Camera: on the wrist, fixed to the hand. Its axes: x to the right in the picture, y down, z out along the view.
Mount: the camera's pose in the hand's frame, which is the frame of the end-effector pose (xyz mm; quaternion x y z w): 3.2 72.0 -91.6 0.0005 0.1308 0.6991 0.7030
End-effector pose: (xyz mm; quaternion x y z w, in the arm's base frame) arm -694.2 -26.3 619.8 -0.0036 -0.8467 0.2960 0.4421
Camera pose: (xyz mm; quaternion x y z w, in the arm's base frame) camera -645.8 79.6 625.6 -0.6329 -0.5347 0.5171 0.2146
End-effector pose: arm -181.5 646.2 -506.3 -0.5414 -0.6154 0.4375 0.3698
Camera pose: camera -72.2 664.2 -542.5 -0.8678 -0.0055 0.4956 0.0349
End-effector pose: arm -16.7 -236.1 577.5 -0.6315 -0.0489 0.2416 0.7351
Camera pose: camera -0.5 -311.5 490.1 -0.5094 0.5034 0.6012 0.3546
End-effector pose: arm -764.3 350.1 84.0 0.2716 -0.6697 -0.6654 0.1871
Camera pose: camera -719.0 273.4 159.2 -0.1901 -0.6365 -0.3011 0.6841
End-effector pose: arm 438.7 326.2 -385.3 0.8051 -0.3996 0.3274 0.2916
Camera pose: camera 353.2 355.0 -311.5 0.2439 -0.8054 0.5395 0.0280
